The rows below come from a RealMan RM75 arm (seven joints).
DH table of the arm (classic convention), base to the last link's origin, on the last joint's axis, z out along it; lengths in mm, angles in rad. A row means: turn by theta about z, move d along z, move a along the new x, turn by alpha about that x. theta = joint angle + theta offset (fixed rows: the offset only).
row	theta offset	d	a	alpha
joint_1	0	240.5	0	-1.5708
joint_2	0	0	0	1.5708
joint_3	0	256	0	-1.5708
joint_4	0	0	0	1.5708
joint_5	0	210	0	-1.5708
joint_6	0	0	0	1.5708
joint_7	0	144	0	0
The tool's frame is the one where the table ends.
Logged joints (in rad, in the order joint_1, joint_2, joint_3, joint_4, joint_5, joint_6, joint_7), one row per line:
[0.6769 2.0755 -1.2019 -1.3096 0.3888 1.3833 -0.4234]
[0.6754 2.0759 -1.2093 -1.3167 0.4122 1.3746 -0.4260]
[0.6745 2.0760 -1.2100 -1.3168 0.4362 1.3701 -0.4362]
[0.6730 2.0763 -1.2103 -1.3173 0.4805 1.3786 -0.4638]
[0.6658 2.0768 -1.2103 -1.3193 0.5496 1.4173 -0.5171]
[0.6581 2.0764 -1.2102 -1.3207 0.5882 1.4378 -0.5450]
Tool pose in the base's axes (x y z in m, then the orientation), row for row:
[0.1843 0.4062 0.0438 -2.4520 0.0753 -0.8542]
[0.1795 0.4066 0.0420 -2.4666 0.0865 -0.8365]
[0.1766 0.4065 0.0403 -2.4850 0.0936 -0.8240]
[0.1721 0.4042 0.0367 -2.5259 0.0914 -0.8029]
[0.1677 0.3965 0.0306 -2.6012 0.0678 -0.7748]
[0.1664 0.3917 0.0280 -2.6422 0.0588 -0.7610]
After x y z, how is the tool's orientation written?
As angles about the fixed x, y, z axes (roll, pitch, yaw), in radians.
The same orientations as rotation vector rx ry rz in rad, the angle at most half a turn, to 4 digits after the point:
[-2.2337 1.0533 -0.2827]
[-2.2501 1.0413 -0.2553]
[-2.2694 1.0352 -0.2332]
[-2.3168 1.0235 -0.2080]
[-2.4072 1.0086 -0.1911]
[-2.4540 1.0030 -0.1787]

